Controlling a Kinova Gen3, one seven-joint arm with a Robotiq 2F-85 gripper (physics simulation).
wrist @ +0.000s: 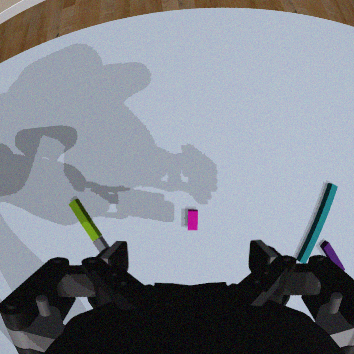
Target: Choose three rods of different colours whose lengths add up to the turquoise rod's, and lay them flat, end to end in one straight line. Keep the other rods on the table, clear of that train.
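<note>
My gripper is open, with its fingers wide apart and no rod between them. A short magenta rod lies on the table ahead of the fingers, near the middle of the view. A green rod lies slanted at the left, and a grey rod continues from its lower end in line with it; the left finger hides part of the grey rod. The long turquoise rod lies slanted at the right. A purple rod lies just right of its lower end, partly hidden by the gripper.
The pale table has a curved far edge, with wooden floor beyond it. Shadows of the arm and gripper fall across the left and middle of the table.
</note>
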